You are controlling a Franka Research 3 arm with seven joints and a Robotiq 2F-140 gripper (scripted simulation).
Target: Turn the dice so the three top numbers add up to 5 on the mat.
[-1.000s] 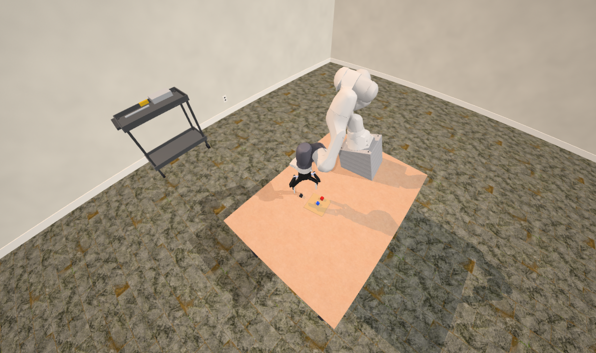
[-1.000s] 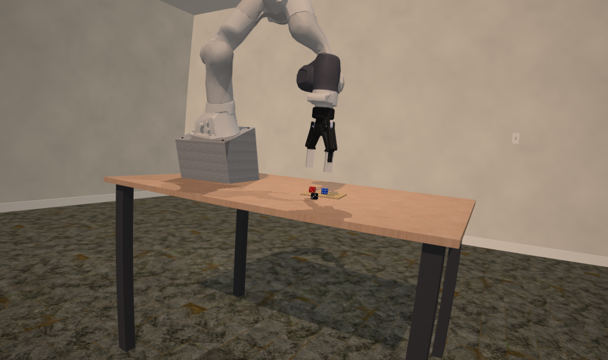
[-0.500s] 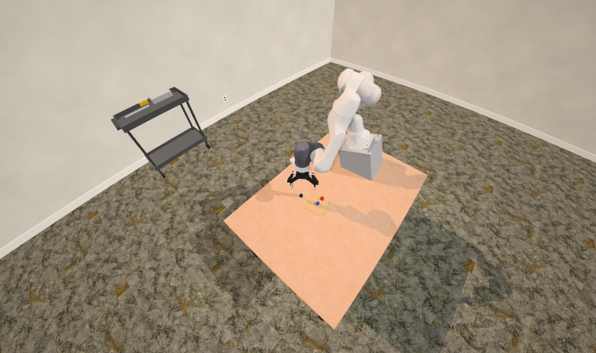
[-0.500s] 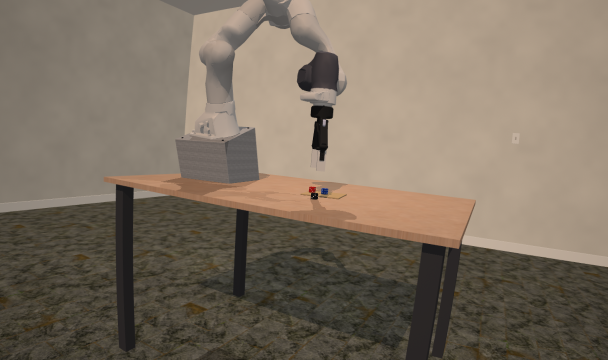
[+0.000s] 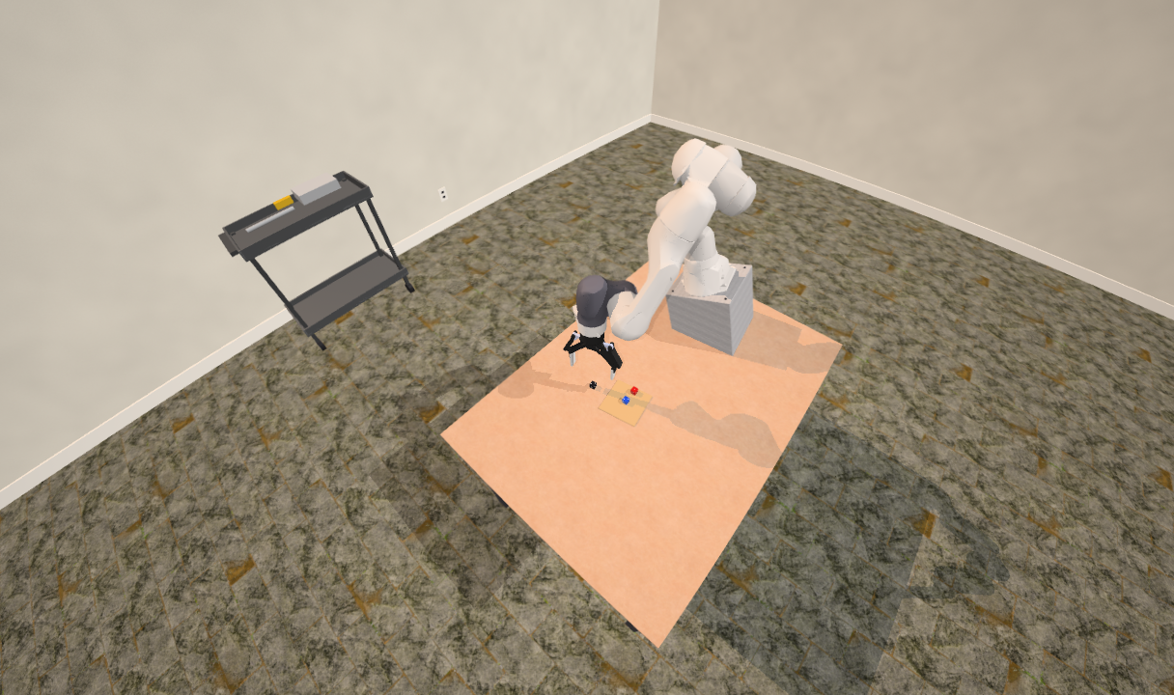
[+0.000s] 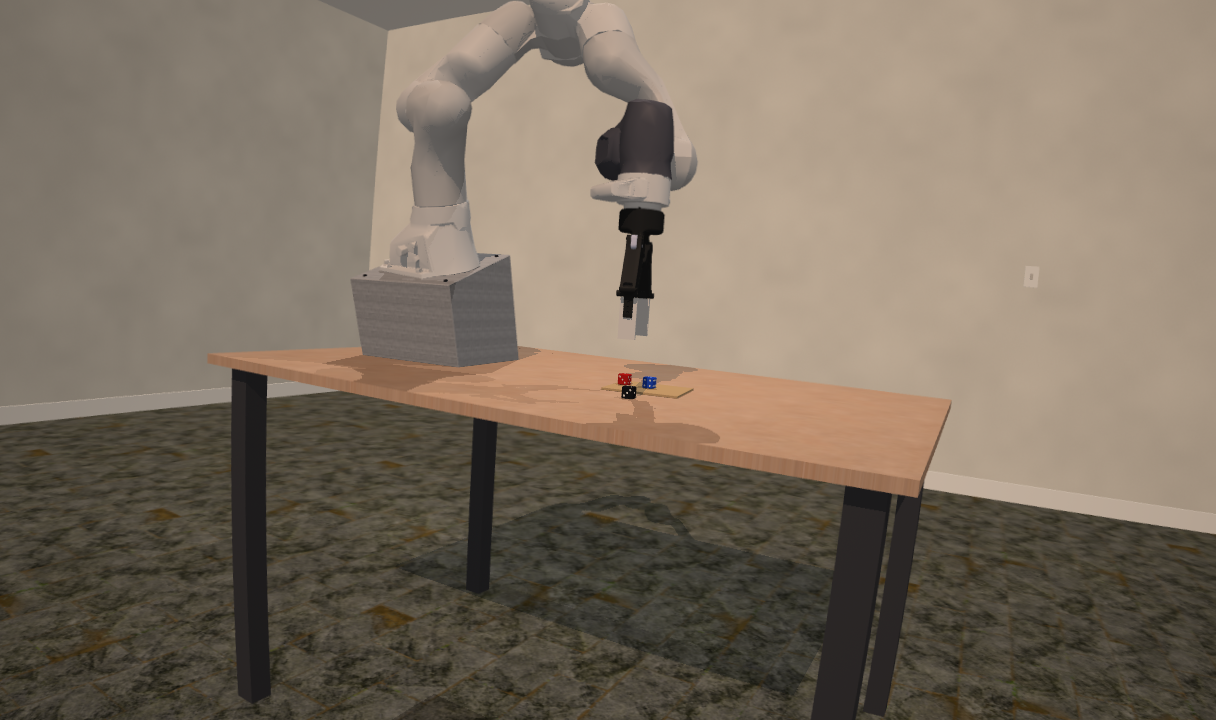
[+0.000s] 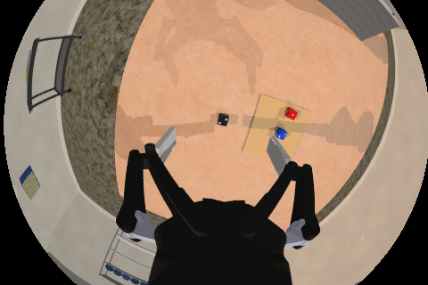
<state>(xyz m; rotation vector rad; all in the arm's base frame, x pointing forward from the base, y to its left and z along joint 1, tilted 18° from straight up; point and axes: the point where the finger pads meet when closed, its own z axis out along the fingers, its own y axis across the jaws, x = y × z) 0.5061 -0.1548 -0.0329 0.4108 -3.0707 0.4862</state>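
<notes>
My gripper is now 100 mm above the black die. From my hand the other things lie so: blue die 130 mm to the left, 100 mm below, 20 mm behind; tan mat 130 mm to the left, 110 mm below, 20 mm behind; red die 130 mm to the left, 100 mm below, 70 mm behind.
</notes>
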